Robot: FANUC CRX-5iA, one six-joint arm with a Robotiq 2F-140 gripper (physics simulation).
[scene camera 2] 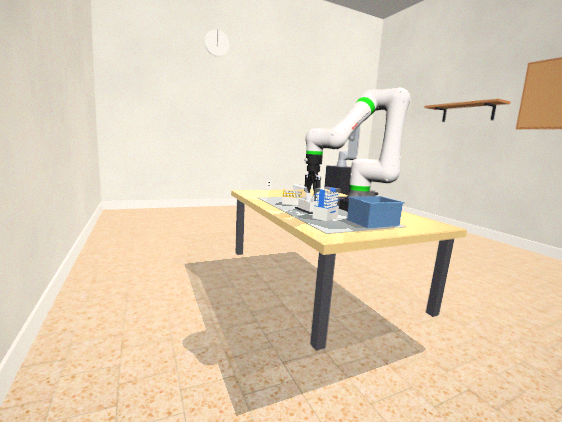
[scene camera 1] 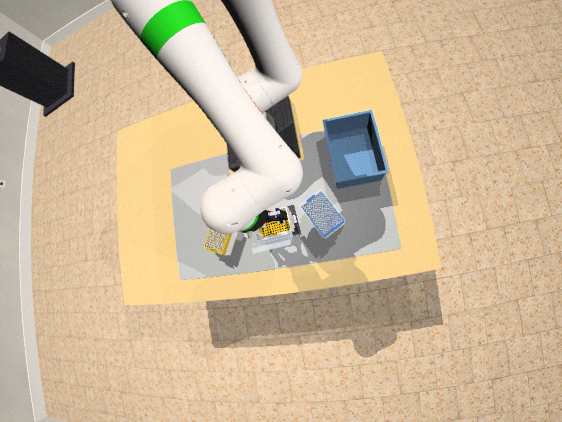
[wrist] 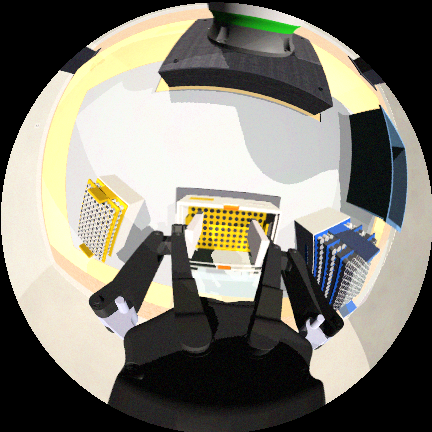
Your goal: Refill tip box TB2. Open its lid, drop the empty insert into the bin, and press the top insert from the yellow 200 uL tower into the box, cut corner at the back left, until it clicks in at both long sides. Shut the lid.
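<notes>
The open tip box [scene camera 1: 272, 235] [scene camera 2: 305, 204] [wrist: 272, 206] stands on the grey mat, its clear lid [scene camera 1: 272, 244] [wrist: 225, 283] swung out on the side away from the robot base. A yellow insert [scene camera 1: 275, 228] [wrist: 225, 227] with empty dark holes lies inside. My gripper [scene camera 1: 274, 220] [wrist: 225, 224] is part-way open, its pale pads over the insert's two short ends, nothing held. Pad depth is unclear. The yellow tower [scene camera 1: 218, 241] [scene camera 2: 292, 195] [wrist: 102, 220] carries inserts full of tips, left of the box in the wrist view. The box's label is unreadable.
A blue tip tower [scene camera 1: 322, 214] [scene camera 2: 327, 202] [wrist: 340, 265] stands close to the box on the bin side. The blue bin [scene camera 1: 362, 179] [scene camera 2: 375, 212] [wrist: 395, 200] stands beyond it, near the table edge. The dark robot base plate [wrist: 240, 82] is behind the box.
</notes>
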